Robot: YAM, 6 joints.
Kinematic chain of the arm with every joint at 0, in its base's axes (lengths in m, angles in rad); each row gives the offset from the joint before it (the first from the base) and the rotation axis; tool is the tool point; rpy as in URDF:
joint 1: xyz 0 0 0.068 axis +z
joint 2: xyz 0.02 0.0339 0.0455 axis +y
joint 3: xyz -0.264 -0.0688 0 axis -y
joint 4: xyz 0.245 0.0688 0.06 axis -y
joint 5: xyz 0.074 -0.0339 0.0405 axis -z
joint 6: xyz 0.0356 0 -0.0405 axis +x
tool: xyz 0 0 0 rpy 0 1.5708 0
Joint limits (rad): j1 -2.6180..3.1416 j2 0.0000..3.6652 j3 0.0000..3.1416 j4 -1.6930..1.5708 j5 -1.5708..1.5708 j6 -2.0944..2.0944
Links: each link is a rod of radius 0.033 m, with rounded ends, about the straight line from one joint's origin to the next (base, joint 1, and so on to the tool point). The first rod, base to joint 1, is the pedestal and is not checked.
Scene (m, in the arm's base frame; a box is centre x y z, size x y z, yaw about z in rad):
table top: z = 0
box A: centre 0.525 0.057 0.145 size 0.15 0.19 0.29 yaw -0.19
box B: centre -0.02 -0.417 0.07 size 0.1 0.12 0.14 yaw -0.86
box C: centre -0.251 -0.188 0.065 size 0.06 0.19 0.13 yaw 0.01
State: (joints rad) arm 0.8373 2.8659 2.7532 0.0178 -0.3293 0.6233
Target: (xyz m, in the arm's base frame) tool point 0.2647 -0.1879 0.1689
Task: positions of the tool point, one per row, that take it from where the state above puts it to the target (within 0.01 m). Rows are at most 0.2 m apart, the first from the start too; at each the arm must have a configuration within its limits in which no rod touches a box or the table.
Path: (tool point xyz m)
1: 0.4654 0.3799 0.3195
2: 0.4758 0.2671 0.4227
3: 0.4427 0.1535 0.5118
4: 0.3694 0.0550 0.5825
5: 0.2646 -0.0154 0.6316
6: 0.1413 -0.0485 0.6566
7: 0.2316 -0.0756 0.6100
8: 0.2988 -0.1120 0.5364
9: 0.3352 -0.1494 0.4445
10: 0.3387 -0.1790 0.3453
11: 0.3126 -0.1932 0.2500
12: 0.2647 -0.1879 0.1689

